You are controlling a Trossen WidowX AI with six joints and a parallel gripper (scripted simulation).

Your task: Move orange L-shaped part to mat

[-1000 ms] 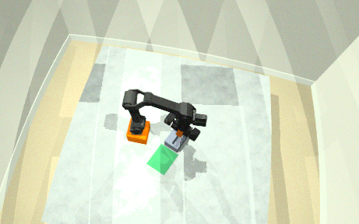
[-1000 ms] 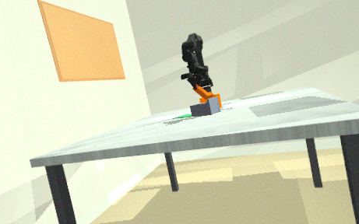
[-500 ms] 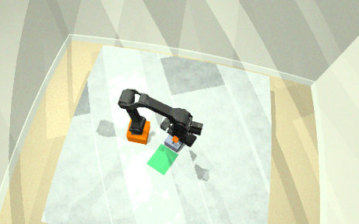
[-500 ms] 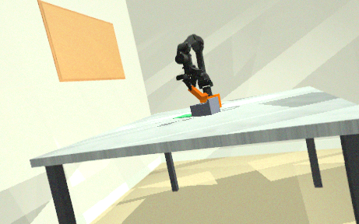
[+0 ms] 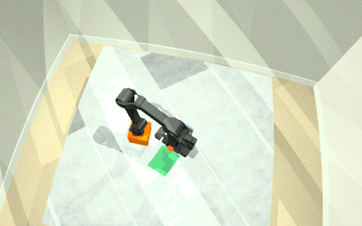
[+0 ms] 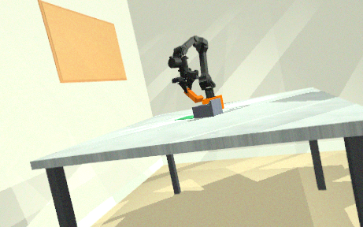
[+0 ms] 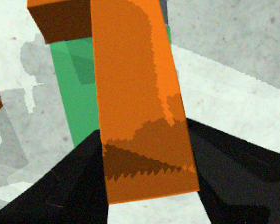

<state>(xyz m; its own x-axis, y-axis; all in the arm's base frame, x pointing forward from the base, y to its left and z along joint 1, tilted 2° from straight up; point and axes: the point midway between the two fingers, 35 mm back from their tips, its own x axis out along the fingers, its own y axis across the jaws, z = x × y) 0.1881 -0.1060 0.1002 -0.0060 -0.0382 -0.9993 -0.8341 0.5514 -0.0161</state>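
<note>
My gripper tip is 17 cm above the green mat, 4 cm past it and 3 cm to the left of it. Round my gripper tip: orange L-shaped part 4 cm to the left, 3 cm below, 1 cm ahead.
</note>
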